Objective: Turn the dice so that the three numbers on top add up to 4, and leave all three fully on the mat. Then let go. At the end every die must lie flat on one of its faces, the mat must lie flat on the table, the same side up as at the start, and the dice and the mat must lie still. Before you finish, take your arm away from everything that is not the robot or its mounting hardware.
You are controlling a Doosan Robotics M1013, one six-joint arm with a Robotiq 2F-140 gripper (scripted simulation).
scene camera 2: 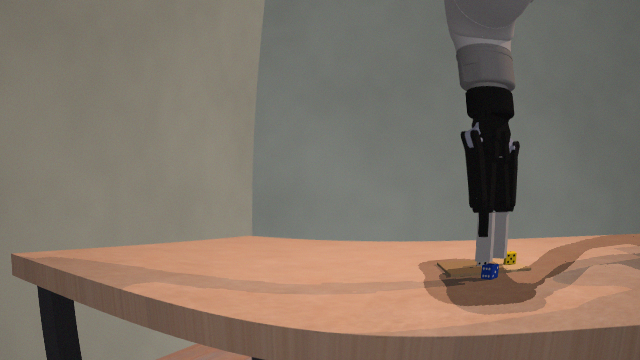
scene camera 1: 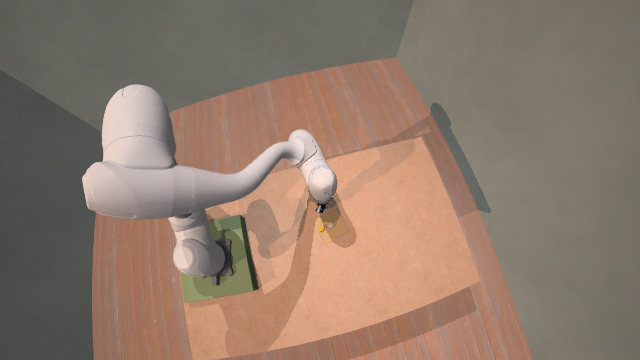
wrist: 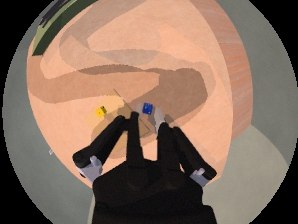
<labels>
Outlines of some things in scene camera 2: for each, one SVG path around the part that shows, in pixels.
The gripper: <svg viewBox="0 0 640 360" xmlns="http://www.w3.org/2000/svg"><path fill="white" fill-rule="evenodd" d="M479 86L470 88L465 93L467 114L473 119L472 129L461 132L461 139L466 156L469 205L474 213L478 213L475 261L492 262L493 258L505 259L507 257L509 212L514 210L516 204L520 144L518 141L511 139L508 121L514 116L512 93L502 87Z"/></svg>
A tan mat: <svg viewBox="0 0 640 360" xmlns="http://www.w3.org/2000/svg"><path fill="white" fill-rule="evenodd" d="M482 266L477 266L475 260L437 262L437 265L450 277L481 275ZM490 262L492 264L499 264L498 273L531 270L531 267L518 262L513 265L505 265L503 263L504 259L499 258L493 259Z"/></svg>
</labels>
